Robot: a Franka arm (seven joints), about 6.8 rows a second.
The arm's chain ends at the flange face. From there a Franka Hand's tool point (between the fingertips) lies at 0.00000 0.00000 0.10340 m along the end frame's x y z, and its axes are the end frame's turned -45 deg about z.
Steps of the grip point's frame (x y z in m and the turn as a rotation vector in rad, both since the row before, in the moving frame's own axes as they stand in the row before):
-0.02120 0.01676 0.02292 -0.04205 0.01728 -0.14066
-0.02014 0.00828 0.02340 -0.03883 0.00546 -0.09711
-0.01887 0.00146 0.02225 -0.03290 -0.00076 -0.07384
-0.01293 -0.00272 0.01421 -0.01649 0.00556 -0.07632
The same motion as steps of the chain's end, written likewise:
-0.00759 0.02534 0.02303 -0.01752 0.04195 -0.14066
-0.01174 0.01782 0.02348 -0.02360 0.03132 -0.09711
-0.01475 0.01200 0.02231 -0.02380 0.02273 -0.07384
-0.01271 0.00648 0.01423 -0.00773 0.01559 -0.07632

